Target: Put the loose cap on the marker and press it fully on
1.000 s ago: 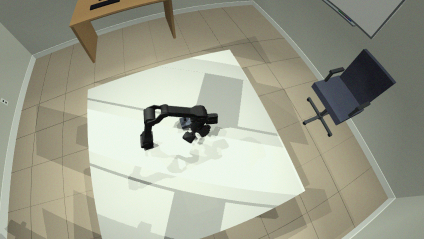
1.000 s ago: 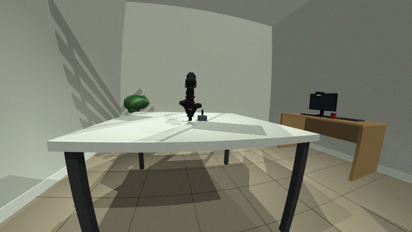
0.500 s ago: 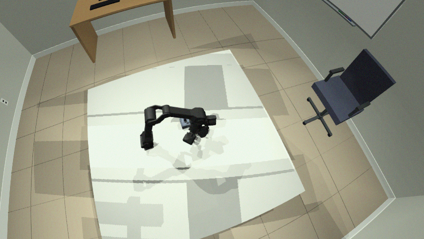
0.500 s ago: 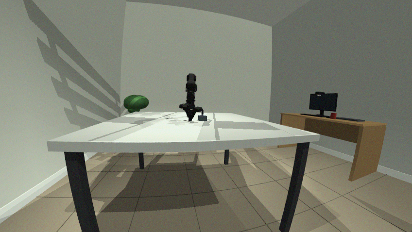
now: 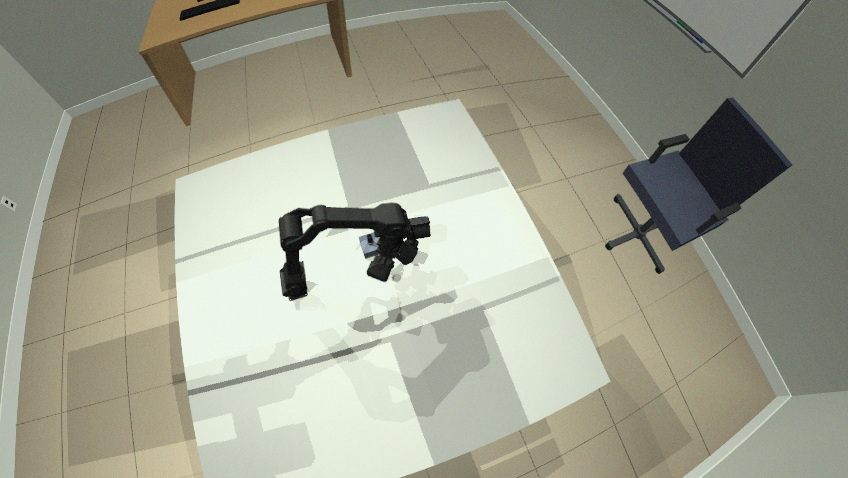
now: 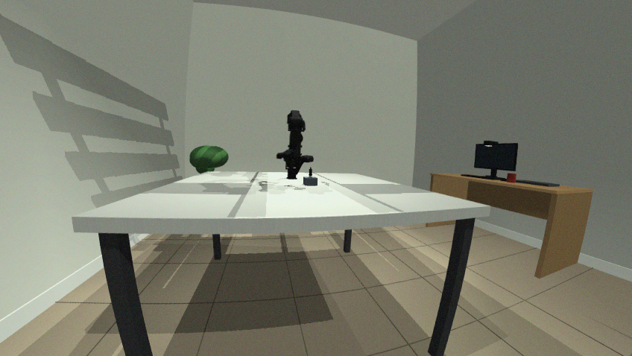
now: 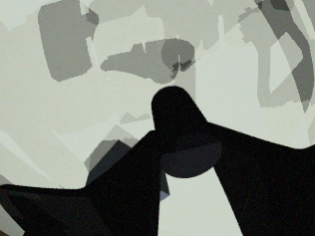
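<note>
Right now the grey holder block is 9 cm to the left of my gripper tip, 4 cm below it and 3 cm behind it. The rest, counted from my gripper tip: black cap (1 cm ahead, 1 cm above).
</note>
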